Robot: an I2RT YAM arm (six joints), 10 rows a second.
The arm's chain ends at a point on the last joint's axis. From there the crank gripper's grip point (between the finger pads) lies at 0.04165 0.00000 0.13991 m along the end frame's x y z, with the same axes.
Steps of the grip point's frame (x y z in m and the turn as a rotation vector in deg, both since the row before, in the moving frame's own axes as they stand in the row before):
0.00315 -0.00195 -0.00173 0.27 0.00 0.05
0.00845 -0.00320 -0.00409 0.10 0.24 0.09
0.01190 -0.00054 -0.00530 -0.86 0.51 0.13
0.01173 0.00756 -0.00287 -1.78 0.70 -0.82
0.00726 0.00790 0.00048 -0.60 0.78 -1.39
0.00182 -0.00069 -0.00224 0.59 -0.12 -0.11
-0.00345 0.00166 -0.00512 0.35 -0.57 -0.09
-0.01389 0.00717 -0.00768 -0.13 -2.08 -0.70
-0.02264 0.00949 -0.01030 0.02 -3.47 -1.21
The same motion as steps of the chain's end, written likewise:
0.00315 -0.00133 -0.00173 0.27 0.00 0.05
0.00786 -0.00302 -0.00391 0.10 0.24 0.09
0.01066 -0.00273 -0.00491 -0.86 0.51 0.13
0.01000 0.00383 -0.00229 -1.78 0.70 -0.82
0.00535 0.00747 0.00106 -0.60 0.78 -1.39
0.00211 0.00083 -0.00232 0.59 -0.12 -0.11
-0.00206 0.00258 -0.00552 0.35 -0.57 -0.09
-0.00878 0.00733 -0.00910 -0.13 -2.08 -0.70
-0.01409 0.01033 -0.01256 0.02 -3.47 -1.21

